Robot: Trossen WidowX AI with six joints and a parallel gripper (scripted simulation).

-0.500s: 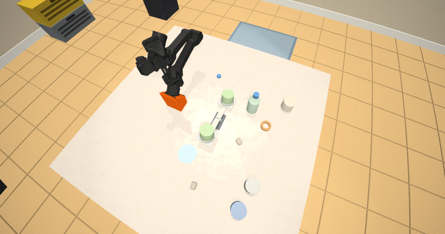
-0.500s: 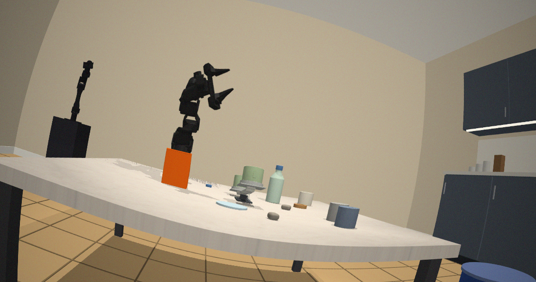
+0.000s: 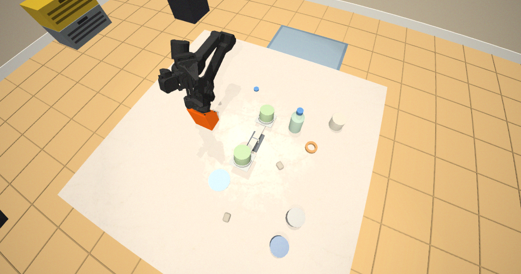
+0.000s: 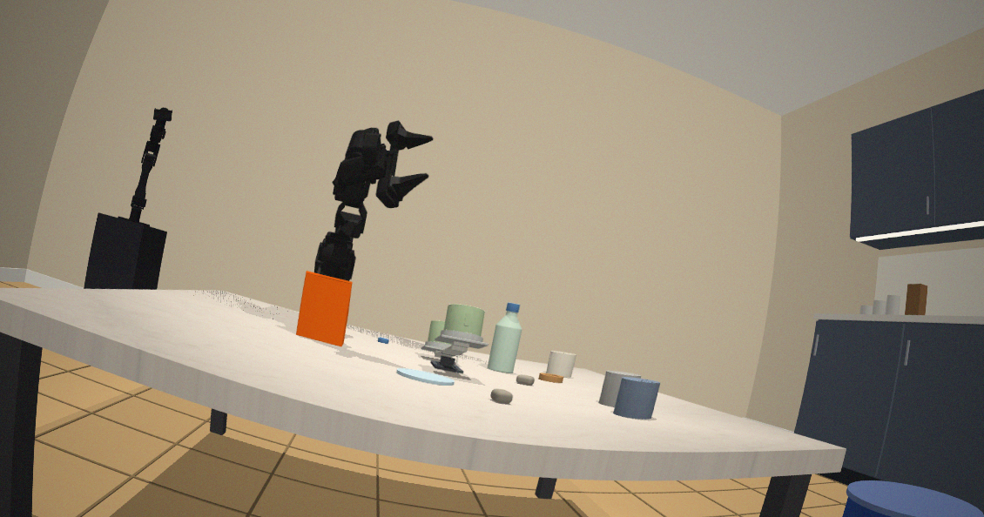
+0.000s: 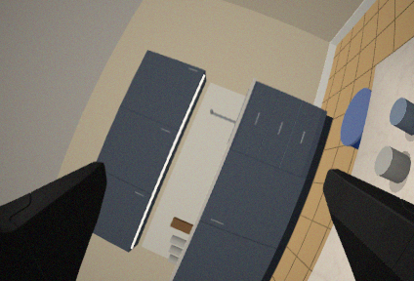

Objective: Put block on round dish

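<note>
Right now my gripper tip is 37 cm above the pale teal block, 22 cm to the right of it and 12 cm short of it. Also, from my gripper tip: blue disc 41 cm below, 38 cm to the left, 2 cm behind; round light-blue dish 41 cm below, 15 cm to the right, 6 cm ahead; green bottle 30 cm below, 27 cm ahead, 24 cm to the left.
</note>
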